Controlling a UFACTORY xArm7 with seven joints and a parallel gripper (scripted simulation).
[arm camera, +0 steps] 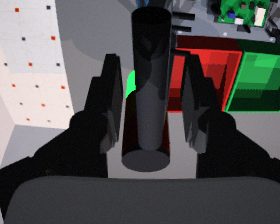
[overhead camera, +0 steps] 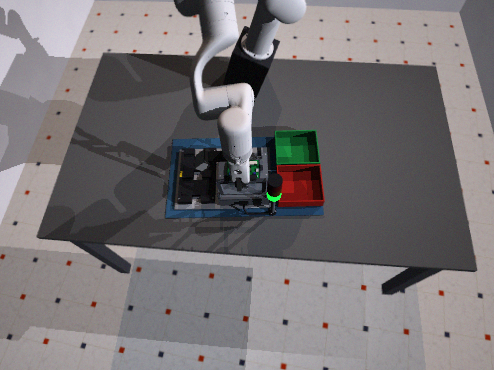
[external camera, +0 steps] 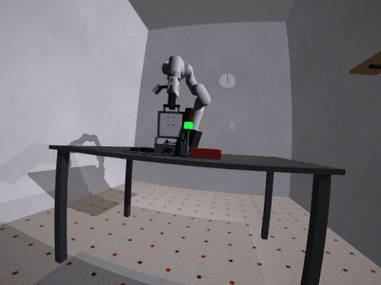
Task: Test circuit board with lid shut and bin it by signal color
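Now: the green circuit board 13 cm behind my hand, 3 cm to the right of it and 20 cm below it. Round my hand: tester lid: 2 cm behind, 9 cm below; green bin: 28 cm behind, 14 cm to the left, 26 cm below; red bin: 13 cm behind, 18 cm to the left, 26 cm below.
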